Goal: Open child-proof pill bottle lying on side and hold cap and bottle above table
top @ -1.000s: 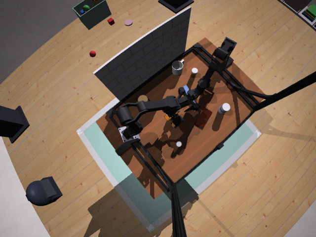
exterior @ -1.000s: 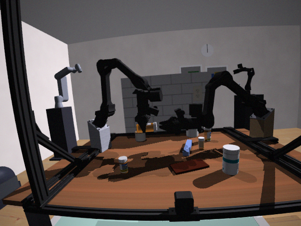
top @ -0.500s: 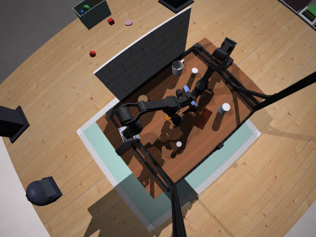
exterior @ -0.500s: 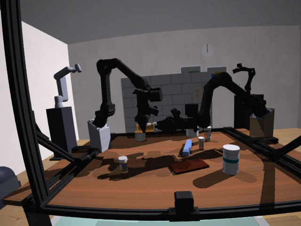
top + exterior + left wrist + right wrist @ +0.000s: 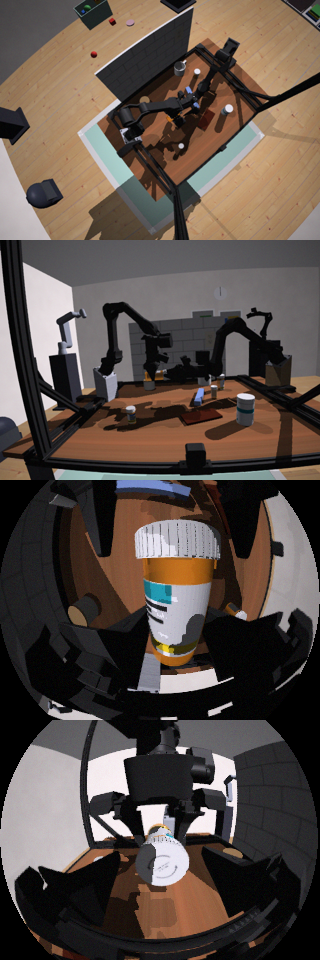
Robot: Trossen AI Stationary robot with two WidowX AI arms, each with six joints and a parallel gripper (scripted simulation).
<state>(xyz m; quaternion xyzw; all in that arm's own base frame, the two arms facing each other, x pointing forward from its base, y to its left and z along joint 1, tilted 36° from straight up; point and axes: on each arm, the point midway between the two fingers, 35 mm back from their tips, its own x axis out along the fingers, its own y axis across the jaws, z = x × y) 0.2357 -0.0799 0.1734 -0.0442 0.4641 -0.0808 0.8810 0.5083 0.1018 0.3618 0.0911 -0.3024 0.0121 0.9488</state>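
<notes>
The white cap is 30 mm to the left of my right hand and 10 mm below it. Round my right hand: blue bar 30 mm ahead, 150 mm to the right, 140 mm below; orange pill bottle 10 mm ahead, 80 mm to the left; dark red flat block 160 mm behind, 110 mm to the right, 150 mm below.
Now: left hand 10 mm short of the orange pill bottle, 10 mm to the left of it and 10 mm above it. Also, from my left hand: white cap (50 mm to the right, 10 mm below); blue bar (20 mm ahead, 230 mm to the right, 150 mm below); tan-lidded jar (240 mm ahead, 60 mm to the left, 130 mm below).
</notes>
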